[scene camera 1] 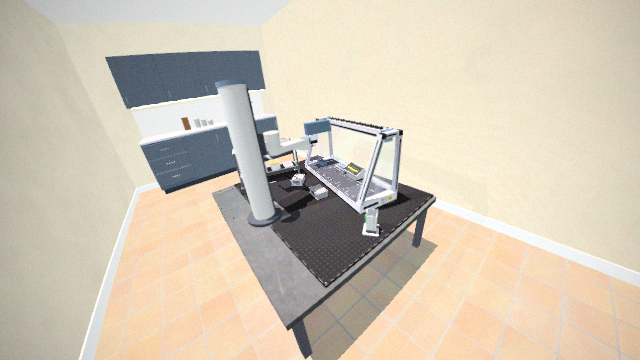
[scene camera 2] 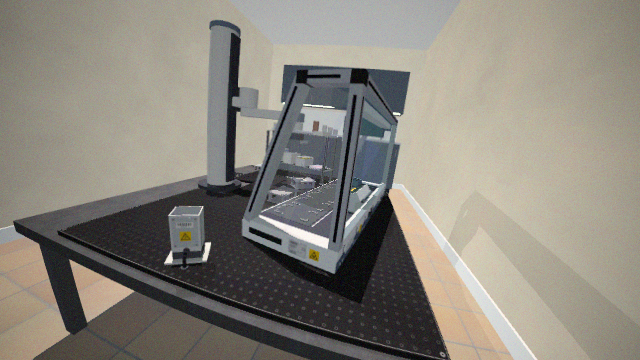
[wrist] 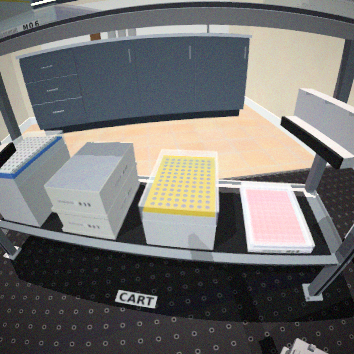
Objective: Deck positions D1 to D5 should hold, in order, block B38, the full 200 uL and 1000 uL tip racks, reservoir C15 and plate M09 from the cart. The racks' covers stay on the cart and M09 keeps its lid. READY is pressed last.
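Note:
My gripper [wrist: 146,111] is open, its fingers at the left and right edges of the wrist view, facing the cart's lower shelf [wrist: 165,253]. On that shelf stand a blue-edged tip rack [wrist: 32,162], two stacked grey boxes [wrist: 92,192] with unreadable labels, a yellow tip rack [wrist: 182,190] [scene camera 2: 304,160] under what looks like a clear cover, and a lidded pink plate [wrist: 277,217] [scene camera 2: 316,167]. No thing is between the fingers. A dark blue block [scene camera 1: 322,161] sits at the far end of the deck [scene camera 1: 340,182]; its label cannot be read. Reservoir C15 and READY cannot be made out.
The cart's upper shelf edge [wrist: 175,20] crosses above, with a plate marked M06 [wrist: 30,24]. Two pale pads [scene camera 1: 298,179] [scene camera 1: 318,191] stand between the cart and the enclosure [scene camera 1: 367,170]. A box-shaped device [scene camera 1: 371,222] [scene camera 2: 186,232] stands near the table edge. A column [scene camera 1: 250,155] carries the arm.

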